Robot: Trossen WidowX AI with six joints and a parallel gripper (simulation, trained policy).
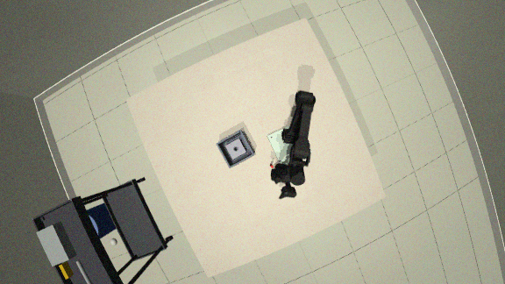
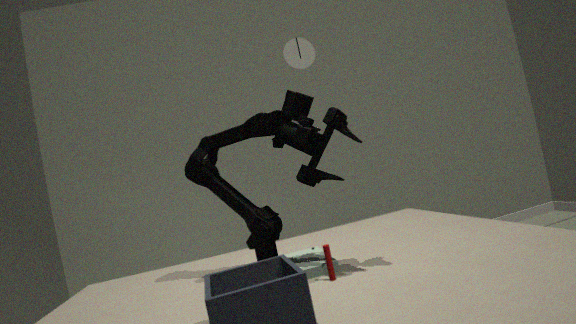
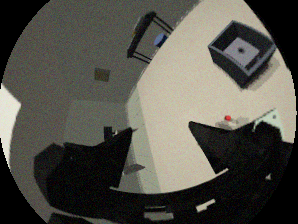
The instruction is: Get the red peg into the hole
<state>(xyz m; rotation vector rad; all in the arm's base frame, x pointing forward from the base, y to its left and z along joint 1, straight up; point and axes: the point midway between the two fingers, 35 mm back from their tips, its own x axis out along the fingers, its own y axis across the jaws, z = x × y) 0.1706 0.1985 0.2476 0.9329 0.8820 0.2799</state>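
The red peg lies 210 mm below my gripper tip, 90 mm to the right of it and 30 mm behind it. From my gripper tip the other things lie so: grey plate 270 mm to the right, 210 mm below, 120 mm ahead; dark-blue box 270 mm to the right, 230 mm below, 120 mm ahead.
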